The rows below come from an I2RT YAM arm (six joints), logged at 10 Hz.
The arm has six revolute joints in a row. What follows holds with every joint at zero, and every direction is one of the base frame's.
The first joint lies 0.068 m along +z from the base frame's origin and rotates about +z.
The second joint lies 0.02 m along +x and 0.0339 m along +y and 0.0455 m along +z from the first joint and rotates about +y.
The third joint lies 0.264 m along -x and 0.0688 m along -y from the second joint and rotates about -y.
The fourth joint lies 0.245 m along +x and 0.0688 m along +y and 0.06 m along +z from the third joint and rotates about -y.
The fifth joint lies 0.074 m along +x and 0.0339 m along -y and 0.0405 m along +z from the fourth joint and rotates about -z.
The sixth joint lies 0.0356 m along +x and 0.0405 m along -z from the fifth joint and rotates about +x.
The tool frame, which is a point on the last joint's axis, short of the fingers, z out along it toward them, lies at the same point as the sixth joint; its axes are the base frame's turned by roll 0, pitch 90 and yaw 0 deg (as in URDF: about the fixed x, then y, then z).
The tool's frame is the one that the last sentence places.
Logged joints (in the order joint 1, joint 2, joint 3, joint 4, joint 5, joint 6), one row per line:
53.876, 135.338, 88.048, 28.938, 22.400, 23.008
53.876, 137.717, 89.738, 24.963, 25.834, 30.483
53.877, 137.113, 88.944, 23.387, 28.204, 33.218
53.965, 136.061, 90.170, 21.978, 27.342, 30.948
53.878, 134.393, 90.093, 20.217, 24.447, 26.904
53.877, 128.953, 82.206, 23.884, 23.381, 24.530
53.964, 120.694, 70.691, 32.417, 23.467, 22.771
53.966, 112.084, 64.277, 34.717, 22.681, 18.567
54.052, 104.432, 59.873, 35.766, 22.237, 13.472
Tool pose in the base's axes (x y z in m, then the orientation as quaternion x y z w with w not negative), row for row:
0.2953, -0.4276, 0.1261, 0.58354, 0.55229, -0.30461, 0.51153
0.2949, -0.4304, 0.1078, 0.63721, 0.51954, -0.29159, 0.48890
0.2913, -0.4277, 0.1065, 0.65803, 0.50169, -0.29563, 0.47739
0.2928, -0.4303, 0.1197, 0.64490, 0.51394, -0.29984, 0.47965
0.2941, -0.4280, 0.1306, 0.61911, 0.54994, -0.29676, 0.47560
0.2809, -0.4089, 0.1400, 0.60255, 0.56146, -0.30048, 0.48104
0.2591, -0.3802, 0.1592, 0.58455, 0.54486, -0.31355, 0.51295
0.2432, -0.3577, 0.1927, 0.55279, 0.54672, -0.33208, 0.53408
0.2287, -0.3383, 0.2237, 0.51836, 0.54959, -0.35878, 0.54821
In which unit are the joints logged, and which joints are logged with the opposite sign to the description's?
The joints are logged in degrees. Opposite sign: joint 1.
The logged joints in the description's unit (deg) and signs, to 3 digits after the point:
-53.876, 135.338, 88.048, 28.938, 22.400, 23.008
-53.876, 137.717, 89.738, 24.963, 25.834, 30.483
-53.877, 137.113, 88.944, 23.387, 28.204, 33.218
-53.965, 136.061, 90.170, 21.978, 27.342, 30.948
-53.878, 134.393, 90.093, 20.217, 24.447, 26.904
-53.877, 128.953, 82.206, 23.884, 23.381, 24.530
-53.964, 120.694, 70.691, 32.417, 23.467, 22.771
-53.966, 112.084, 64.277, 34.717, 22.681, 18.567
-54.052, 104.432, 59.873, 35.766, 22.237, 13.472

